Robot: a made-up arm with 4 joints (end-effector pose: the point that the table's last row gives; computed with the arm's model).
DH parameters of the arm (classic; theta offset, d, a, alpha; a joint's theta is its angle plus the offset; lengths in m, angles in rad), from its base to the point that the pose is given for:
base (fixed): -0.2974 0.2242 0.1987 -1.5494
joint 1: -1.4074 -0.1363 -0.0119 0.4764
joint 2: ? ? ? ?
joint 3: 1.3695 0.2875 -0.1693 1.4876
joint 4: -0.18 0 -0.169 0
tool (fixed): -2.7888 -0.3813 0 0
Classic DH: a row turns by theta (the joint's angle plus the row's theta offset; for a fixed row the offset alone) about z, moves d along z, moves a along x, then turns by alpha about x.
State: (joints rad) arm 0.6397 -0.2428 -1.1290 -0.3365
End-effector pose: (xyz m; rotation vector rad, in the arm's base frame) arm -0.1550 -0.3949 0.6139 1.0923 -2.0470 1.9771
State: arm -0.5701 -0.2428 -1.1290 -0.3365
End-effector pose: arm -0.3656 -0.3197 0.1399 0.1997 1.2834 -2.2732
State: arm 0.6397 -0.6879 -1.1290 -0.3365
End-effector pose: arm -0.3188 -0.3417 0.4496 -0.5006 2.1298 -2.1218
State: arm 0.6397 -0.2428 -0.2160 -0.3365
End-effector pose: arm -0.1584 -0.8349 0.5914 -1.5432 1.5649 -1.2650
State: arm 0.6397 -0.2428 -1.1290 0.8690
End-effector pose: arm -0.2203 -0.3928 0.4337 0.2235 1.9771 -1.4658
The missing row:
joint 2: 1.5504 -0.4166 -0.0759 1.3227
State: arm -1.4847 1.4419 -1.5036 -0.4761
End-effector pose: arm -0.0921 0.0511 0.4380 0.0222 -1.0252 2.3325
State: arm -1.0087 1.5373 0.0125 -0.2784
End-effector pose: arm 0.0337 -0.5320 0.9904 -2.1844 1.3046 -1.5003
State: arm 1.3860 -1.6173 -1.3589 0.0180
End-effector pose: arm -0.2889 -0.1119 0.3559 -0.6820 -2.2839 2.0157
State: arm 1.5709 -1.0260 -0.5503 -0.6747
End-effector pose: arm -0.2319 -0.6058 0.6552 1.7296 -2.1257 1.4668
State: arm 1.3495 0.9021 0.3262 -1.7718
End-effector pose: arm 0.6389 -0.7418 -0.0087 -2.2517 -0.1692 0.7094
